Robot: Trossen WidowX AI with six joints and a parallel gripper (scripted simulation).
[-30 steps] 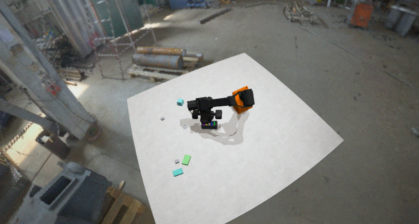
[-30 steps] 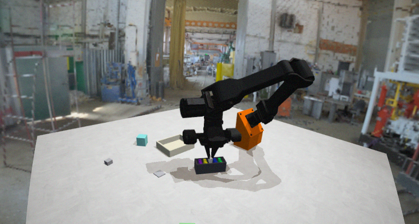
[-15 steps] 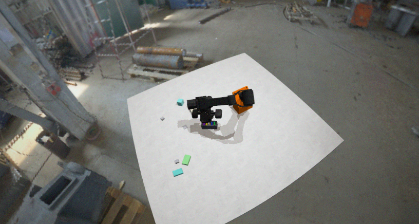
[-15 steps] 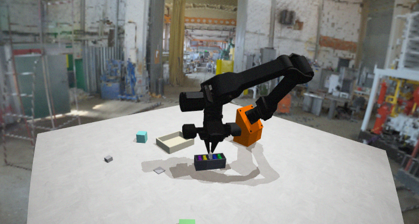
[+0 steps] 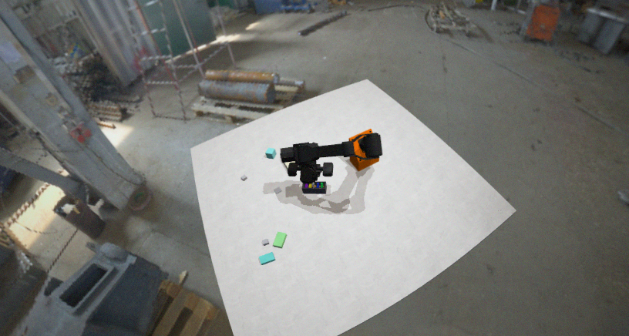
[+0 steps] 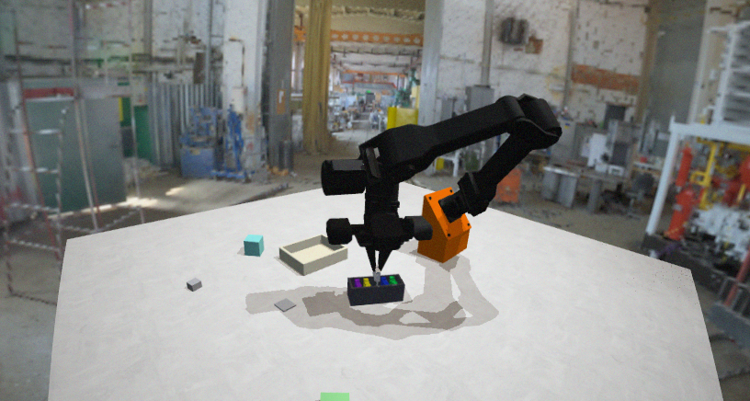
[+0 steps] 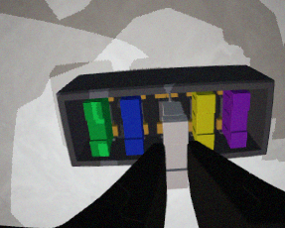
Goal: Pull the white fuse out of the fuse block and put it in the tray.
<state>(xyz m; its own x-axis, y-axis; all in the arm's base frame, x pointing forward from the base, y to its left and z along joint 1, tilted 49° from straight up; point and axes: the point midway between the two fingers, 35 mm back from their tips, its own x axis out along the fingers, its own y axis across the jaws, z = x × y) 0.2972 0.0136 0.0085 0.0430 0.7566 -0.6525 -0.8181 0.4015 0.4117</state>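
The yellow fuse lies 4 cm below my gripper tip, 1 cm to the right of it and 1 cm ahead of it. Round my gripper tip: white fuse: 1 cm below; purple fuse: 4 cm below, 3 cm ahead, 2 cm to the right; blue fuse: 4 cm below, 2 cm behind, 1 cm to the left.
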